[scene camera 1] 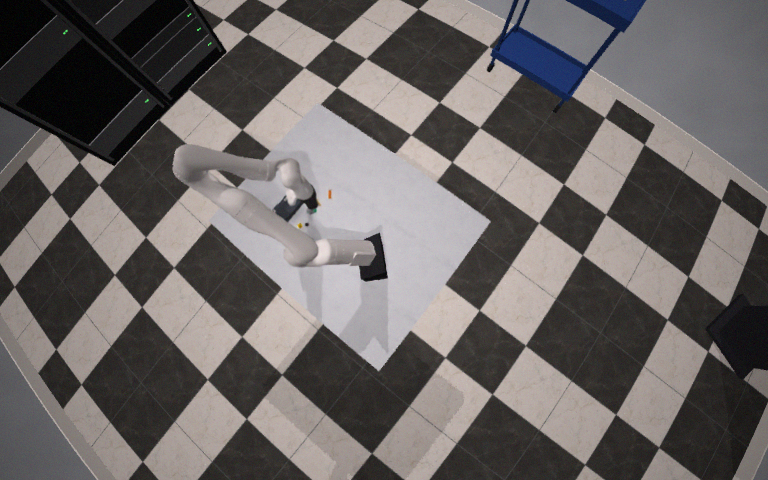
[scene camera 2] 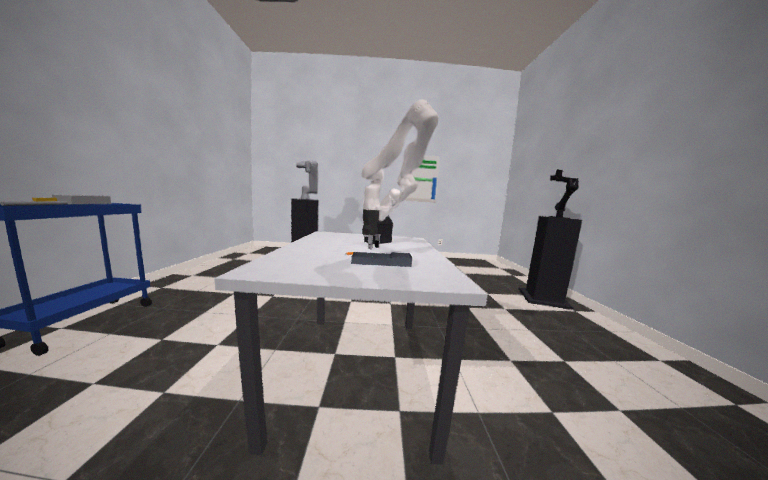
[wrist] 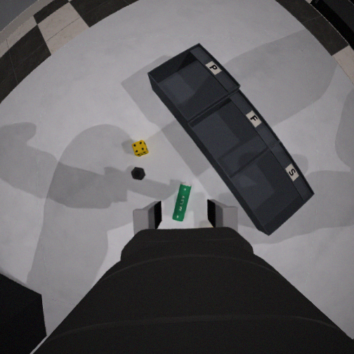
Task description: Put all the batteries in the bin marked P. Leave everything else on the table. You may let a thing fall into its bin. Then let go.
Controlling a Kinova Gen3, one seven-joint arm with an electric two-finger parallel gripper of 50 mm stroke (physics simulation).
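Pixels of known places: gripper, fingertip midpoint: [scene camera 1: 310,207] [scene camera 2: 373,248]; arm's base, origin of the base link: [scene camera 1: 367,252].
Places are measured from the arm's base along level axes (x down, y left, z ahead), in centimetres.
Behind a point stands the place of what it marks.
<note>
A green battery [wrist: 181,202] [scene camera 1: 313,211] lies on the table, seen between the finger lines of my gripper [wrist: 184,209] [scene camera 2: 373,246] {x 13.6, y 11.4, z 35.2 cm}, which is open and empty above it. The battery lies slightly slanted, nearer the left finger in the wrist view. The bin marked P [wrist: 226,80] is the far upper-left compartment of a dark three-part tray, and no object shows in it. A small orange piece [scene camera 1: 329,194] {x 16.6, y 0.5, z 37.4 cm} [scene camera 2: 348,253] {x 16.9, y 0.1, z 38.9 cm} lies apart on the table; it is too small to tell whether it is a battery.
The bins marked F [wrist: 266,132] and S [wrist: 303,187] adjoin P in a row. A yellow die [wrist: 140,148] [scene camera 1: 300,225] {x 16.0, y 19.8, z 31.3 cm} and a black nut [wrist: 138,173] [scene camera 1: 306,224] {x 16.8, y 17.3, z 30.5 cm} lie left of the battery in the wrist view. A blue cart [scene camera 2: 70,210] stands beyond the table [scene camera 2: 351,287] {x 17.7, y 19.8, z 74.6 cm}.
</note>
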